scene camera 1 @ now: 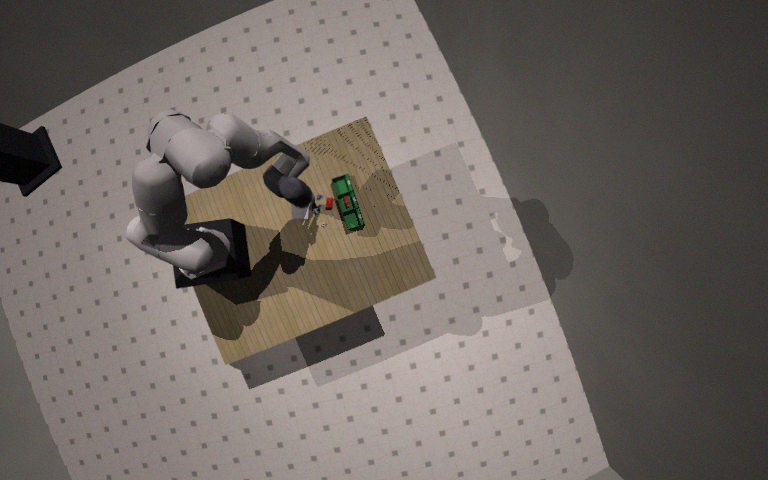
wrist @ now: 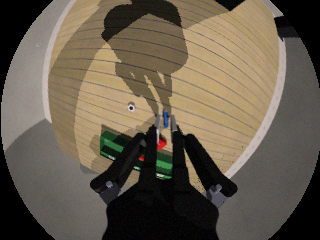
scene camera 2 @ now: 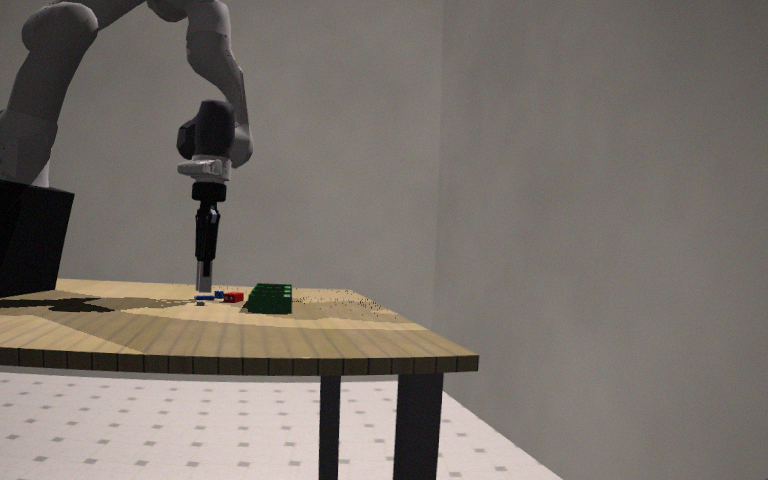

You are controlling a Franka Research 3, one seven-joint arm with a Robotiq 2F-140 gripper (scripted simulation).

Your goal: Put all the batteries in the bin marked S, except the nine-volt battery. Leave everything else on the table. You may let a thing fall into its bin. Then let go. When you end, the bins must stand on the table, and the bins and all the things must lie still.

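A green bin row [scene camera 2: 264,298] is in sight, and I find the row again from the wrist [wrist: 109,150] and from scene camera 1 [scene camera 1: 351,217]. My own gripper is here too. I see the gripper [scene camera 2: 203,291] from scene camera 2, and the wrist view shows my gripper [wrist: 165,120] as well.
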